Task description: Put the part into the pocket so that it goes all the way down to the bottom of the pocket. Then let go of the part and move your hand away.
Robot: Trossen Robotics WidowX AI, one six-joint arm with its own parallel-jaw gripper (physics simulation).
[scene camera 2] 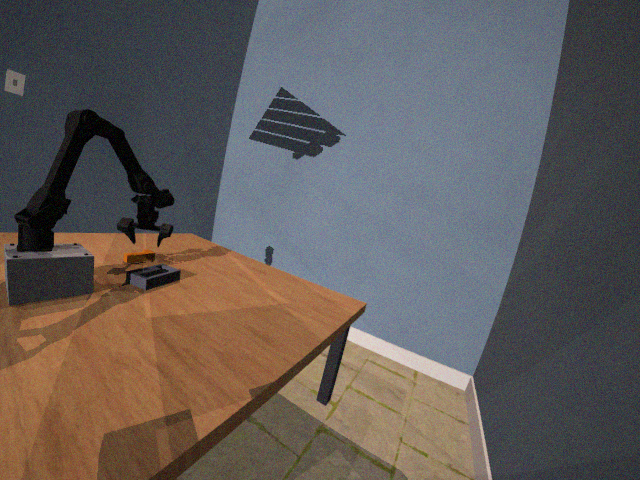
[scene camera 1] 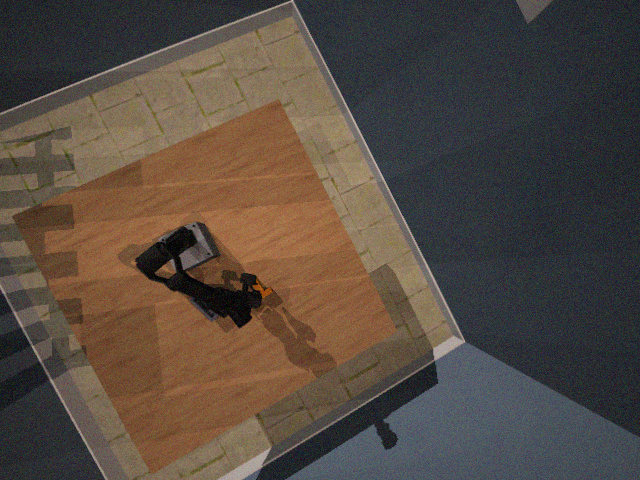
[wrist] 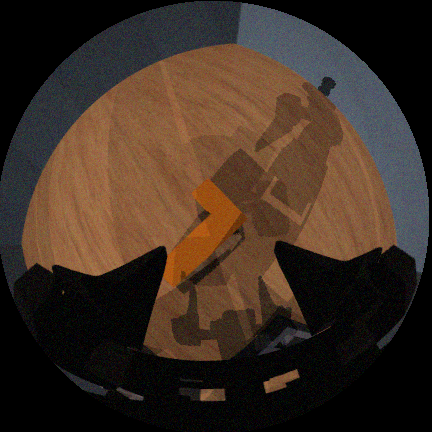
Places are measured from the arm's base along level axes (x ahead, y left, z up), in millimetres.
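Pixels of known places: gripper, fingertip midpoint: (scene camera 2: 146, 245) (wrist: 221, 249); arm's base at its link origin: (scene camera 2: 34, 248) (scene camera 1: 187, 239).
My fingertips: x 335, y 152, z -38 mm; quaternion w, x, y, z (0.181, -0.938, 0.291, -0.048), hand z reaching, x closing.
Note:
For each thing: its middle in the pictures, then the offset to it from my fingertips. Level surfaces: height alone.
- orange L-shaped part at the middle of its body: (wrist: 190, 233) (scene camera 1: 261, 285) (scene camera 2: 138, 255) 19 mm back, 26 mm left, 52 mm down
- dark grey block with the pocket, body centre: (wrist: 270, 353) (scene camera 2: 154, 275) (scene camera 1: 209, 303) 46 mm back, 216 mm right, 49 mm down
- wooden table at its surface level: 67 mm down
The orange L-shaped part (scene camera 1: 265, 290) (scene camera 2: 139, 256) (wrist: 215, 227) lies on the table, apart from the pocket block. The dark grey block with the pocket (scene camera 2: 164, 279) (wrist: 286, 336) stands on the table on the near side of the part in scene camera 2; an edge of the block (scene camera 1: 204, 308) shows under the arm in scene camera 1. My gripper (scene camera 2: 146, 243) (wrist: 221, 249) points down, wide open and empty, above the table near the part. In the wrist view the part shows between and beyond the fingertips, its lower end by the left finger. The pocket's inside is mostly hidden there.
The grey robot base box (scene camera 1: 206, 254) (scene camera 2: 49, 279) stands on the wooden table (scene camera 1: 289, 217) (scene camera 2: 222, 341) beside the block and part. Arm shadows fall across the table around the part. The table's edge (scene camera 2: 310, 348) and a dark leg (scene camera 2: 333, 366) show in scene camera 2.

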